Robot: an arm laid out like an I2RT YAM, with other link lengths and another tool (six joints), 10 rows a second.
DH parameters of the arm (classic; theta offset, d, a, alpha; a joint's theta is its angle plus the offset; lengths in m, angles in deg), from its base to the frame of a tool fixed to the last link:
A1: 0 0.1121 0.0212 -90
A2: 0 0 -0.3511 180
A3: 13.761 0 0.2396 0
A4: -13.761 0.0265 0.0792 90
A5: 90 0.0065 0 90
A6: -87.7 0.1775 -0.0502 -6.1
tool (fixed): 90 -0.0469 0 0
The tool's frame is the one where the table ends.
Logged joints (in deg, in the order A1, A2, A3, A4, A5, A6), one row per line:
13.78, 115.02, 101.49, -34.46, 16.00, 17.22
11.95, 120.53, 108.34, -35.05, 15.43, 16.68
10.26, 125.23, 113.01, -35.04, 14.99, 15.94
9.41, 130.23, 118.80, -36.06, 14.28, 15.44
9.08, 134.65, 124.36, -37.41, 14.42, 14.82
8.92, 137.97, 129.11, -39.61, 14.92, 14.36
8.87, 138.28, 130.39, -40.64, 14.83, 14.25
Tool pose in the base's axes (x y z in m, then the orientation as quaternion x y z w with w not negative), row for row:
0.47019, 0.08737, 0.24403, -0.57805, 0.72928, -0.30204, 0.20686
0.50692, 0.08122, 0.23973, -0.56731, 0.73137, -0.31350, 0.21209
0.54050, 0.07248, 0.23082, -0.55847, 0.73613, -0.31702, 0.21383
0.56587, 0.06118, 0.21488, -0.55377, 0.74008, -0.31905, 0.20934
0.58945, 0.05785, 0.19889, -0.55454, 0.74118, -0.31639, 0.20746
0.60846, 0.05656, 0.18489, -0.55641, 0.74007, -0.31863, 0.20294
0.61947, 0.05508, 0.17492, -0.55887, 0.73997, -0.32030, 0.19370
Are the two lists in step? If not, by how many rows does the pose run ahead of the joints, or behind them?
The pose runs 1 row behind the joints: the pose in row i belongs to the joints in row i - 1.
